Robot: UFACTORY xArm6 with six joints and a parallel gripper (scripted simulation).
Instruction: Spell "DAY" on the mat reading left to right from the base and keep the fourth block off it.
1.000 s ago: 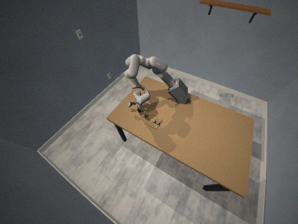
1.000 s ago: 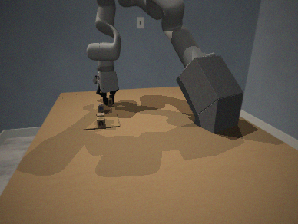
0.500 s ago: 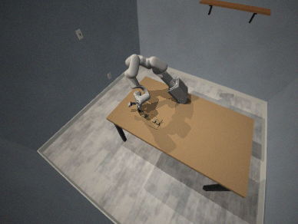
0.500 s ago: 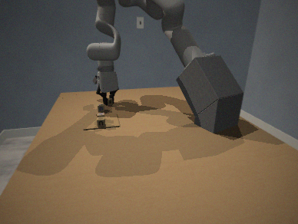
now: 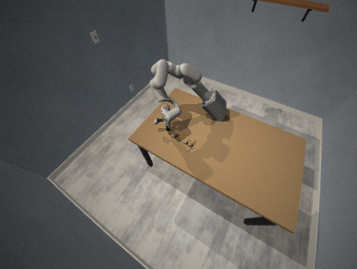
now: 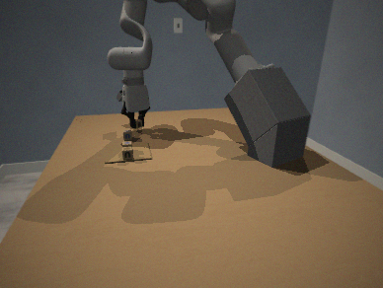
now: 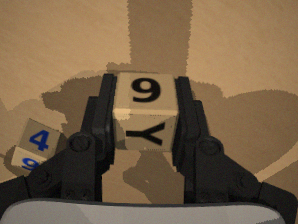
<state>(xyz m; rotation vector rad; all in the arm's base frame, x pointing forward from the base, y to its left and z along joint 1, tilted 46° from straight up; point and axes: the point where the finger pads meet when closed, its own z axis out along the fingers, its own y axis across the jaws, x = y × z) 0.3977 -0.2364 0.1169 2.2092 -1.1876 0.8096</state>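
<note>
The thin tan mat lies 60 mm ahead of my hand, 220 mm to the left of it and 30 mm below it.
</note>
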